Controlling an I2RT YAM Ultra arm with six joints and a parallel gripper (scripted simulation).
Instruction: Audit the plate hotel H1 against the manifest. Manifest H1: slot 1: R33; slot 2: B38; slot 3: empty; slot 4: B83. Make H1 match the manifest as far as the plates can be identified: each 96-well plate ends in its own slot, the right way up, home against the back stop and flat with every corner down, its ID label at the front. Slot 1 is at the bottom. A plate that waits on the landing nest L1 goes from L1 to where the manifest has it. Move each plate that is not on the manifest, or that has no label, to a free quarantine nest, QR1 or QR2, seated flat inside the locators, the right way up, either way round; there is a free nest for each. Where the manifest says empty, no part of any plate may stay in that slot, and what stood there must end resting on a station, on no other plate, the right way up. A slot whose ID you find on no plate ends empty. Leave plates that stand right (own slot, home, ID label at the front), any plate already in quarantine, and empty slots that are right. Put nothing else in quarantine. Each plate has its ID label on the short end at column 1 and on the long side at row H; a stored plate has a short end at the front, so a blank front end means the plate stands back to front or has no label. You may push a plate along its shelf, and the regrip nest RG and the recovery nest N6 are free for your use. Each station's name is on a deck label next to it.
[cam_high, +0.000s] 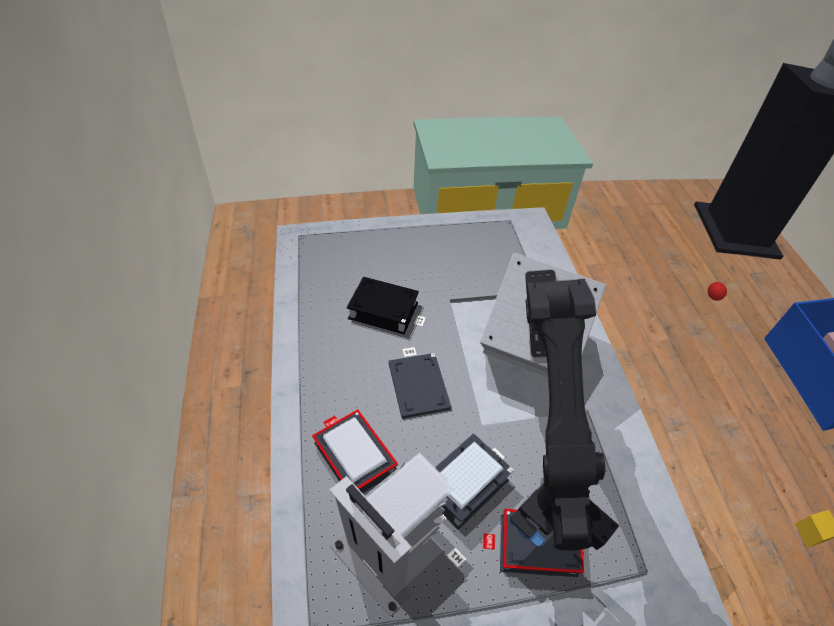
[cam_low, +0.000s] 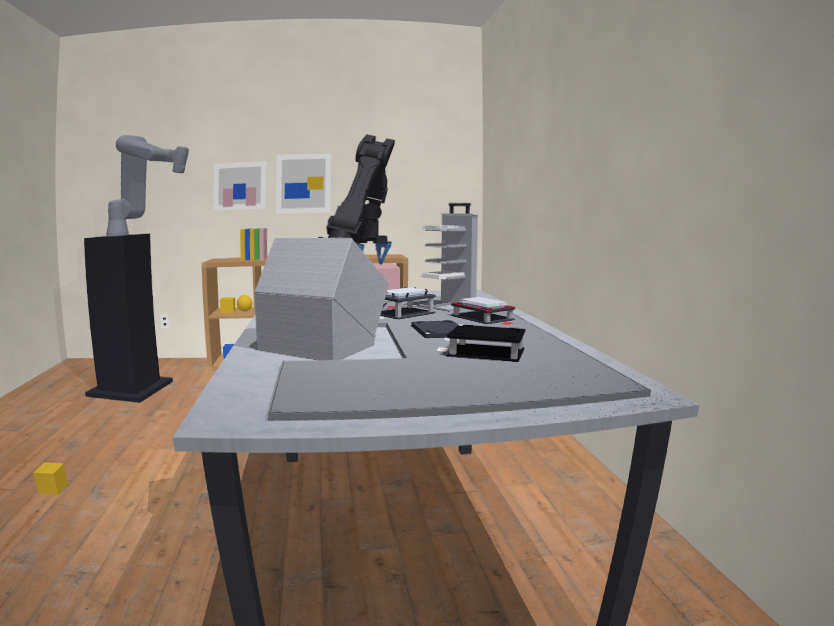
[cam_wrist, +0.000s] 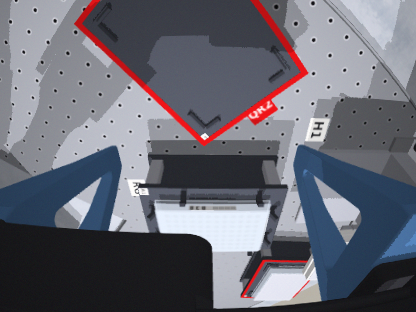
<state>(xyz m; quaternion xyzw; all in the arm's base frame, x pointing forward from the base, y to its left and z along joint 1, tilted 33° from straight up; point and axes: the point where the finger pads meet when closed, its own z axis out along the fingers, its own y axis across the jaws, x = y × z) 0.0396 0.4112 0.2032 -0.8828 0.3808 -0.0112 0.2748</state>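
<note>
My gripper is now 130 mm short of the regrip nest RG, 110 mm to the left of it and 100 mm above it. Round my hand: H1 deck label: 150 mm below, 140 mm ahead, 50 mm to the left; RG label: 190 mm to the right, 150 mm below, 50 mm ahead; quarantine nest QR2: 120 mm below, 30 mm behind, 10 mm to the left.
</note>
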